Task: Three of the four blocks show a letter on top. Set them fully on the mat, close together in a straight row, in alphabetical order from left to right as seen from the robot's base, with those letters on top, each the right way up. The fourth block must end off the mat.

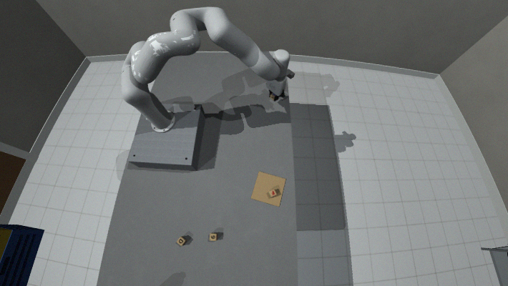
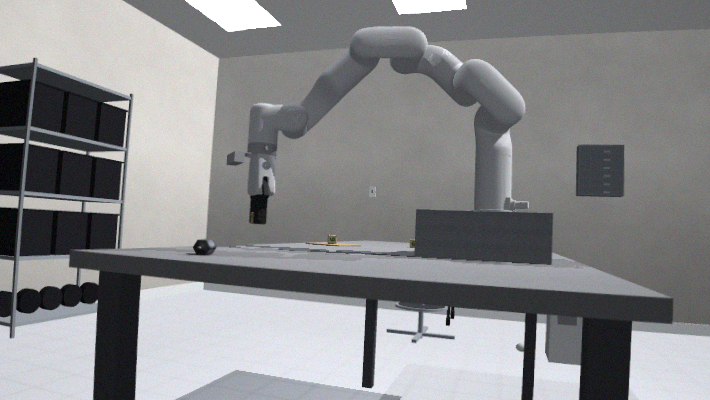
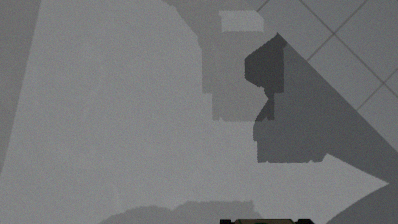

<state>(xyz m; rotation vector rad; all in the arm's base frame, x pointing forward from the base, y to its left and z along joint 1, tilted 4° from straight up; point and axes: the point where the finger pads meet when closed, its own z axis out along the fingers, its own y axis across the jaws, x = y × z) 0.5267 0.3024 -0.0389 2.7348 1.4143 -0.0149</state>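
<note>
The tan mat is 50 cm to the right of my hand, 8 cm below it and 6 cm ahead of it. Also, from my hand: black faceted object 31 cm to the left, 13 cm behind, 7 cm below.
</note>
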